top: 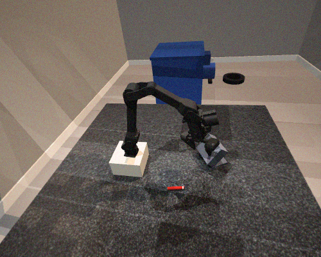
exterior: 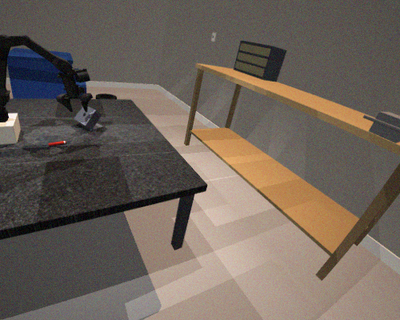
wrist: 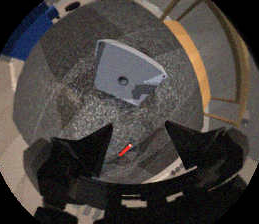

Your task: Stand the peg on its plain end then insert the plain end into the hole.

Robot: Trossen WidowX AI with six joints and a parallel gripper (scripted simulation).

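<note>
Right now the red peg is 9 cm behind my gripper tip, 14 cm to the right of it and 12 cm below it. The rest, counted from my gripper tip: grey sloped panel: 4 cm ahead, 9 cm to the left, 6 cm below.
</note>
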